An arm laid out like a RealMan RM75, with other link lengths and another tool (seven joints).
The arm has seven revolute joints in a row. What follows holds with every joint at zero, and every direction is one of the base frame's. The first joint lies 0.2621 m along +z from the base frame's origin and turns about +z. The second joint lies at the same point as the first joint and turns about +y. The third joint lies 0.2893 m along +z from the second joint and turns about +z. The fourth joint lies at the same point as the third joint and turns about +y. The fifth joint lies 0.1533 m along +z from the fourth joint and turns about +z. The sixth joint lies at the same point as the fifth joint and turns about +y. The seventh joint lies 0.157 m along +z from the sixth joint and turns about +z. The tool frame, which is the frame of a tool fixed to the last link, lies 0.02 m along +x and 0.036 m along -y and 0.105 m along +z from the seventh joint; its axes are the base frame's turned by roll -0.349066, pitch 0 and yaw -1.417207 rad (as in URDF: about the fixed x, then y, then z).
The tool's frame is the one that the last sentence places.
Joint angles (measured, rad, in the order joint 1, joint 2, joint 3, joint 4, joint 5, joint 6, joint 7), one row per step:
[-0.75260 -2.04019 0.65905 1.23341 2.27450 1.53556 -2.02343]
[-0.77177 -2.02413 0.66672 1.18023 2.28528 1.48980 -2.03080]
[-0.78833 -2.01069 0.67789 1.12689 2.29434 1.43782 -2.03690]
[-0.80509 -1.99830 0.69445 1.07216 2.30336 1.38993 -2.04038]
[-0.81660 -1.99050 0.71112 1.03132 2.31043 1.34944 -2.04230]
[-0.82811 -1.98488 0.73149 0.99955 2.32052 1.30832 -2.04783]
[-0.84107 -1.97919 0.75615 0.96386 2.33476 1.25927 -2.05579]
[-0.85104 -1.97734 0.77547 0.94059 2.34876 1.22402 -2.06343]
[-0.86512 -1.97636 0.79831 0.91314 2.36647 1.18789 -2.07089]
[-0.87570 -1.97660 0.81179 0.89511 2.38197 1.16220 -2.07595]
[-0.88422 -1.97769 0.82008 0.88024 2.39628 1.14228 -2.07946]
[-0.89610 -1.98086 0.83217 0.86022 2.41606 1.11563 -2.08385]
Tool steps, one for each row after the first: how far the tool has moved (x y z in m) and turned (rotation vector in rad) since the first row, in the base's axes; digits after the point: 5 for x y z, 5 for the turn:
[-0.00394 0.01027 0.00151 0.01022 0.00109 0.02493]
[-0.00850 0.02021 0.00224 0.02304 0.00329 0.05013]
[-0.01279 0.02832 0.00032 0.02742 0.01119 0.07100]
[-0.01655 0.03423 -0.00179 0.03214 0.02120 0.08601]
[-0.01950 0.04019 -0.00344 0.04044 0.03687 0.09798]
[-0.02363 0.04691 -0.00527 0.05155 0.05841 0.11259]
[-0.02641 0.05138 -0.00733 0.05902 0.07750 0.12214]
[-0.02832 0.05572 -0.01119 0.06233 0.10215 0.12852]
[-0.02964 0.05900 -0.01339 0.06698 0.12090 0.13247]
[-0.03103 0.06141 -0.01531 0.07053 0.13596 0.13635]
[-0.03236 0.06421 -0.01888 0.07363 0.15707 0.13964]

